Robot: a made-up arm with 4 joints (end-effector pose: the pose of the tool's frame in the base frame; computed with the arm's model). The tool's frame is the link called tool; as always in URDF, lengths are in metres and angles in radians.
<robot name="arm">
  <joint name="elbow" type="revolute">
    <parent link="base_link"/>
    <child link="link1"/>
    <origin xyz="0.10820 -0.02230 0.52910" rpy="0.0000 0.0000 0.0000"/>
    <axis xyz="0 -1 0"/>
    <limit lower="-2.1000" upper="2.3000" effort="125" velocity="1.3"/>
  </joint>
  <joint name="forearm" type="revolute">
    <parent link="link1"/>
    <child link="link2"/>
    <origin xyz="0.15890 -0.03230 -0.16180" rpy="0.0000 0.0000 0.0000"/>
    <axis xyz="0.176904 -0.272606 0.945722"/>
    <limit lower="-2.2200" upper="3.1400" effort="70" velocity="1.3"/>
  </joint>
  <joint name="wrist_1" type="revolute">
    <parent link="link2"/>
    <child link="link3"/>
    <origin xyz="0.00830 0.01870 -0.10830" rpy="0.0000 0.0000 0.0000"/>
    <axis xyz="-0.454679 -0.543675 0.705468"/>
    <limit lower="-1.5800" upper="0.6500" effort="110" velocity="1.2"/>
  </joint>
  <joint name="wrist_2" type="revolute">
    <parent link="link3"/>
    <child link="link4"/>
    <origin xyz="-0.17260 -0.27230 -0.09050" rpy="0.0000 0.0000 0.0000"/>
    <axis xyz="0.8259 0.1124 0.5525"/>
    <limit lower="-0.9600" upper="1.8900" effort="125" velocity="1.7"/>
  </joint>
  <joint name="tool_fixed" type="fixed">
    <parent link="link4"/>
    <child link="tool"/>
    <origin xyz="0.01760 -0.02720 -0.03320" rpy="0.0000 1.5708 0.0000"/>
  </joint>
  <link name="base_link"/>
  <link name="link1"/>
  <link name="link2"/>
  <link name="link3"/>
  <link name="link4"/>
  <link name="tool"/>
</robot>
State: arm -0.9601 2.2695 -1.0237 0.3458
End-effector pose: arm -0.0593 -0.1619 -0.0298 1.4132 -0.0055 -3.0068
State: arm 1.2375 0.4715 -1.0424 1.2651
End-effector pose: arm 0.4096 -0.1592 0.3134 0.4556 0.2739 1.7814
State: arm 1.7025 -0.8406 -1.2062 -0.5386
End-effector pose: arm 0.3455 0.2010 0.4427 1.9880 0.2613 0.7805
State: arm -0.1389 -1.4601 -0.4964 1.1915
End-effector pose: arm -0.0133 0.1853 0.2614 1.9015 0.7791 0.5775
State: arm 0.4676 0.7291 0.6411 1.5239
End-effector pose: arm 0.5961 -0.2393 0.3851 0.9030 1.4202 3.0957
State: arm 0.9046 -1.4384 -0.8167 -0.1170
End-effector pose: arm 0.2773 0.2540 0.3212 2.4972 0.6601 0.6077
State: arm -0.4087 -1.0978 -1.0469 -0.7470
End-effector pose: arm -0.0688 0.2304 0.3597 -1.5830 0.3638 2.3551
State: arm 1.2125 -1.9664 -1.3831 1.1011
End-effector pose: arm 0.4724 0.2286 0.7015 2.6770 -0.4495 -0.7022
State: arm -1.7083 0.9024 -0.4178 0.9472
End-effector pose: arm -0.3694 -0.2737 0.4347 2.4143 -0.8459 2.2476
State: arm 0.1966 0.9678 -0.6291 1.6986
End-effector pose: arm 0.2846 -0.2608 0.1265 0.9463 0.0437 2.7944
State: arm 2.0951 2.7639 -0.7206 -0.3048
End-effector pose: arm 0.2337 0.0783 1.1140 -2.2308 -0.5657 0.3308
